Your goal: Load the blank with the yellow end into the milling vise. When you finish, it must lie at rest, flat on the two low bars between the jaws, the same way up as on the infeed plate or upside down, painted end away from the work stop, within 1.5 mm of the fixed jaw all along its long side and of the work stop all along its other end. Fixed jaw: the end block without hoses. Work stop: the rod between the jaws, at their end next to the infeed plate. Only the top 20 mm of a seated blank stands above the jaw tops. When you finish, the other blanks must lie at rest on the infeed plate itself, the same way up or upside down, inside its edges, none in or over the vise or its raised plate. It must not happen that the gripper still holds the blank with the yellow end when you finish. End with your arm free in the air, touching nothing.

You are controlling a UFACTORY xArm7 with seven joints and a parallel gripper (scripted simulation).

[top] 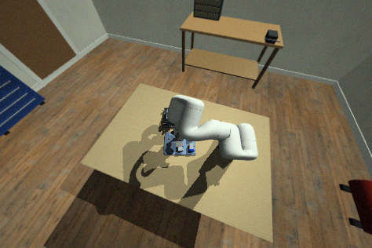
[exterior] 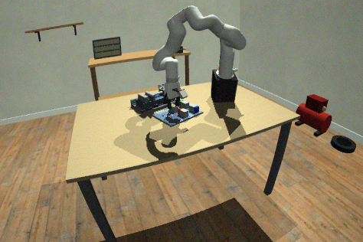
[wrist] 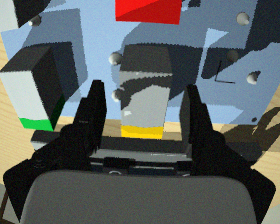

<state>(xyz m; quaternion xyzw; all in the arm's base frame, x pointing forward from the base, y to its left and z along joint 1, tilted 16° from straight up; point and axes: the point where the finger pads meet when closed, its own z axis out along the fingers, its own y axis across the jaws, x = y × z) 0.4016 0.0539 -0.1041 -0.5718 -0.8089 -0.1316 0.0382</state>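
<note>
Right now my hand is 20 mm above the yellow-ended blank. The rest, counted from my hand: blue infeed plate: 40 mm to the left, 40 mm below, 10 mm behind; red-ended blank: 80 mm to the left, 30 mm behind, 20 mm below; green-ended blank: 80 mm behind, 30 mm to the right, 20 mm below.
</note>
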